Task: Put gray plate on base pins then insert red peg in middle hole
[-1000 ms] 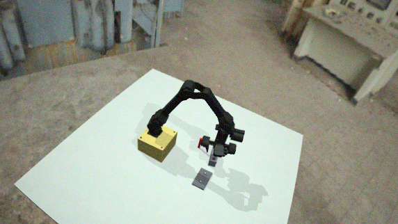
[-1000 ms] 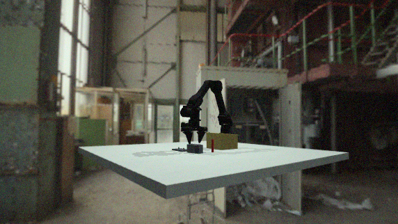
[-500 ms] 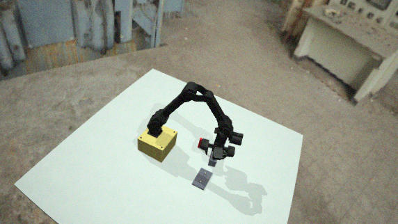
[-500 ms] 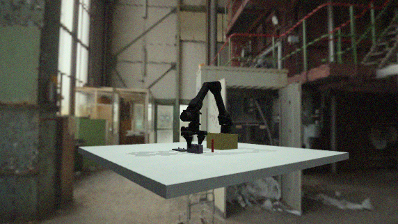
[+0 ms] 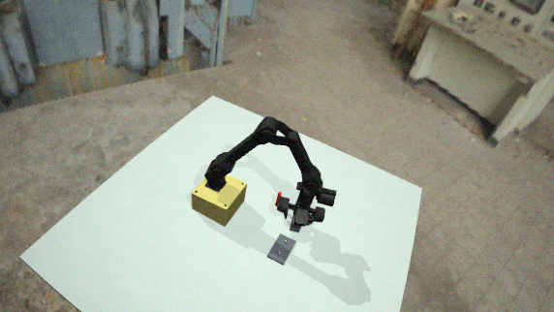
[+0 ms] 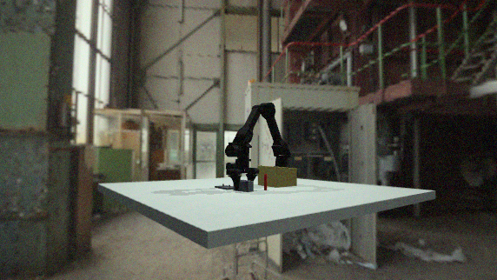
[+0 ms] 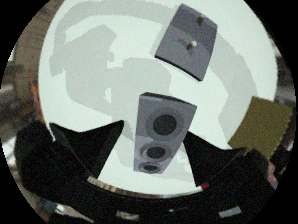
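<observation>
Right now the gray plate is 30 mm above my gripper tip. Also, from my gripper tip: gray base 150 mm to the right; then red peg 110 mm behind, 40 mm to the left, 30 mm above.
</observation>
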